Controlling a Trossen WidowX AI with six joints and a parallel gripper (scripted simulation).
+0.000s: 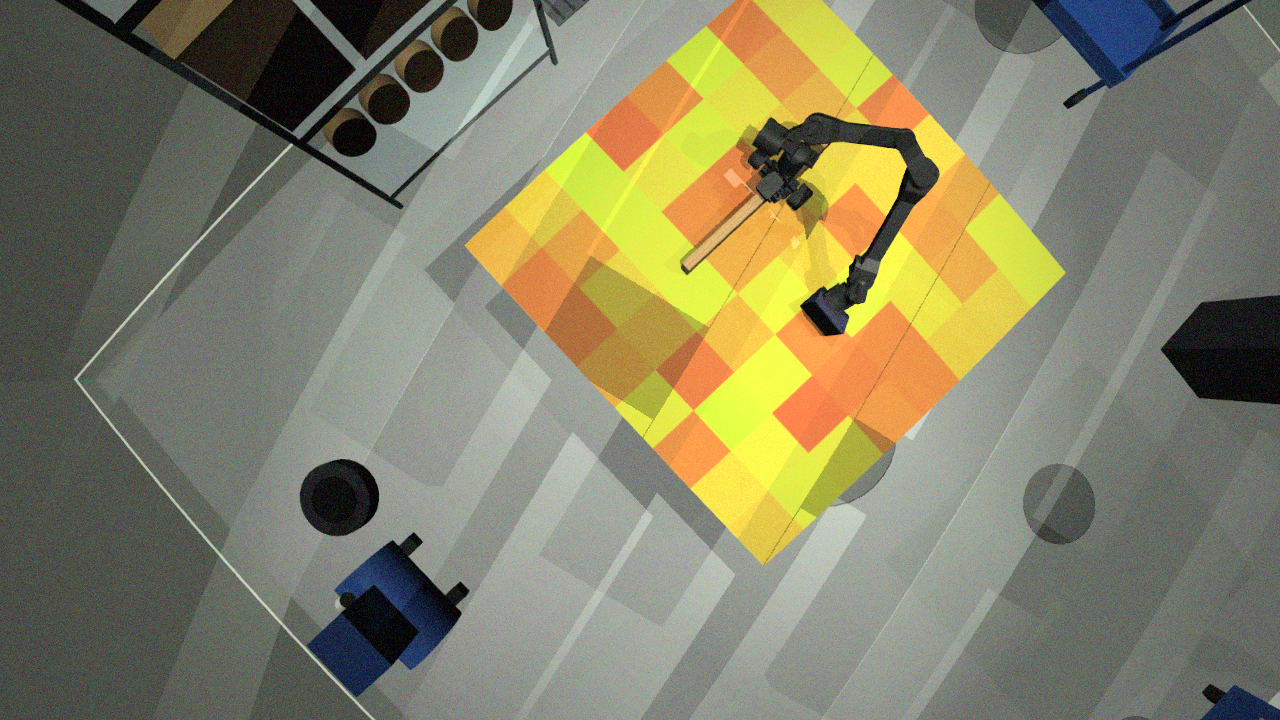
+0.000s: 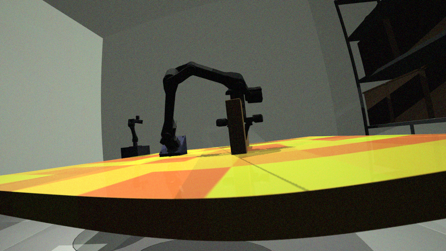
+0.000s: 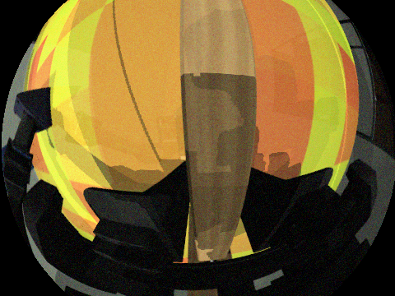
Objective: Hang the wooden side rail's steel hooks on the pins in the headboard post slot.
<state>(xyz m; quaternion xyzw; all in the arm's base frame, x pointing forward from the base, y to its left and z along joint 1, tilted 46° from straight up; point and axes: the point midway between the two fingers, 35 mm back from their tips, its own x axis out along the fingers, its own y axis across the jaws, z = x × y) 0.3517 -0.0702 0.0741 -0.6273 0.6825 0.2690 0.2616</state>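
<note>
My gripper tip is now 12 cm to the left of the headboard post and 4 cm below it.
</note>
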